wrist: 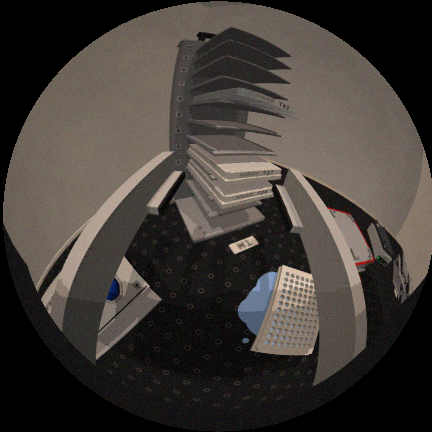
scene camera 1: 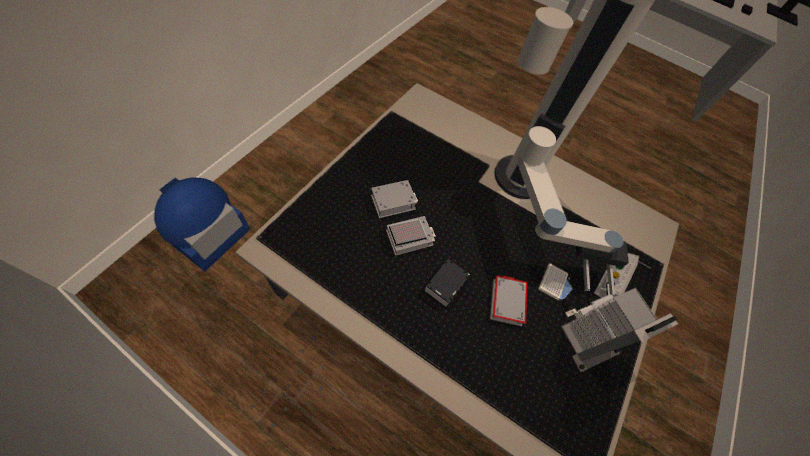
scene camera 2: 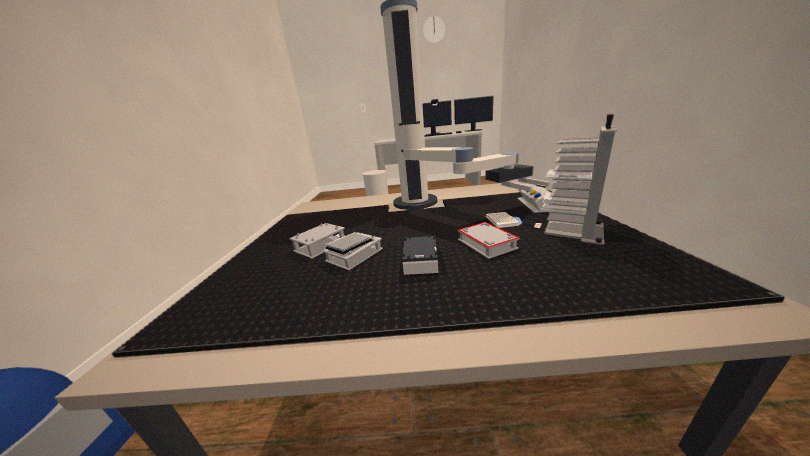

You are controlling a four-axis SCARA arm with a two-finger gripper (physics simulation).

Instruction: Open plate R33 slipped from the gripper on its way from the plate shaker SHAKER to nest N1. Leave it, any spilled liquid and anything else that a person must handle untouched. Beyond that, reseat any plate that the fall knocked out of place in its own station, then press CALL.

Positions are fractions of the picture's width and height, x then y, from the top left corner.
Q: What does my gripper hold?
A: Nothing.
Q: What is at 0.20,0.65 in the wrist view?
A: My gripper.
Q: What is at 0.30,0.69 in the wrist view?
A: A button panel.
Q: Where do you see a dark box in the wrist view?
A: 0.88,0.57
